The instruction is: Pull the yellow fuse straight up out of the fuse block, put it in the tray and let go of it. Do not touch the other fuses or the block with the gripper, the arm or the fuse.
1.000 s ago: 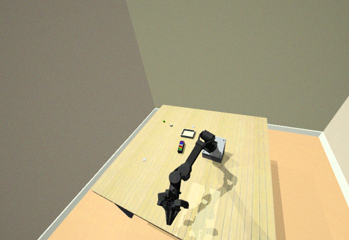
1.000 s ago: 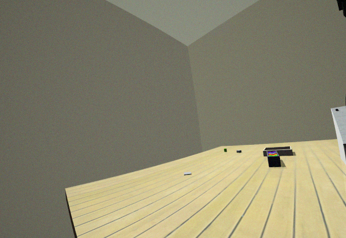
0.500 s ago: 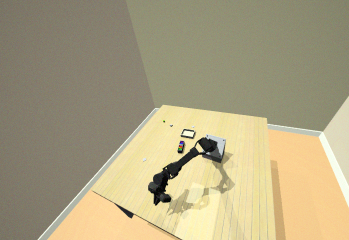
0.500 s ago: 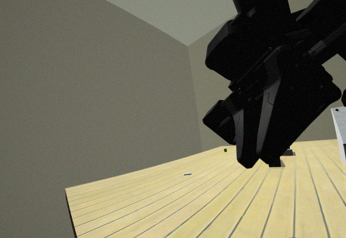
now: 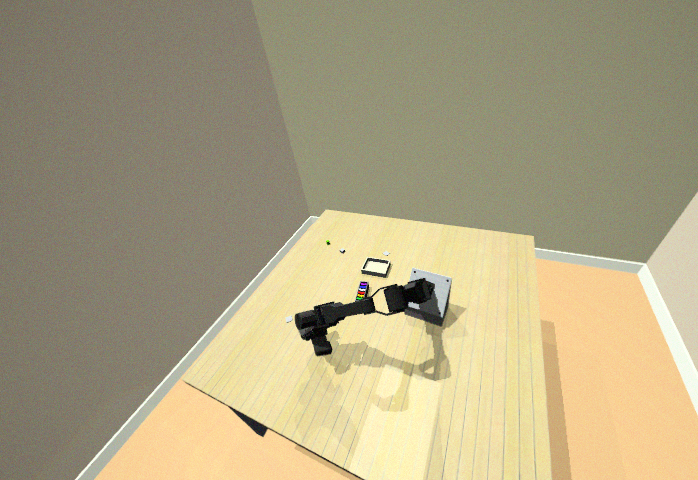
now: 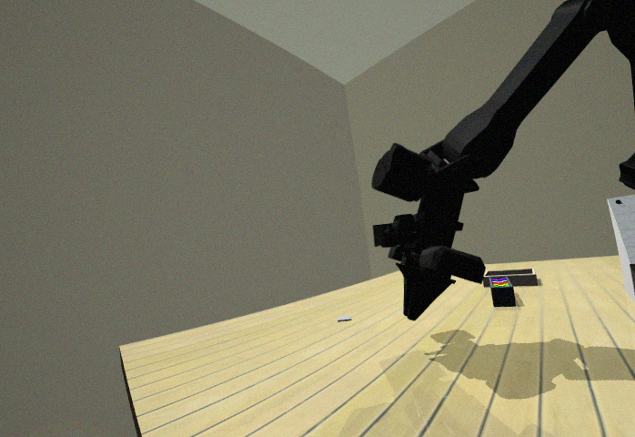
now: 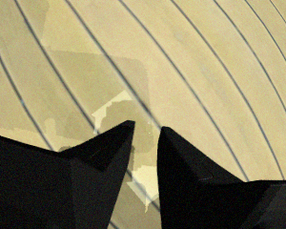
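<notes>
The yellow fuse lies 30 mm behind my gripper tip, 310 mm to the right of it and 30 mm below it. The rest, counted from my gripper tip: white fuse: 10 mm behind, 350 mm to the right, 30 mm below; red fuse: 20 mm behind, 330 mm to the right, 30 mm below; green fuse: 30 mm behind, 300 mm to the right, 30 mm below.
</notes>
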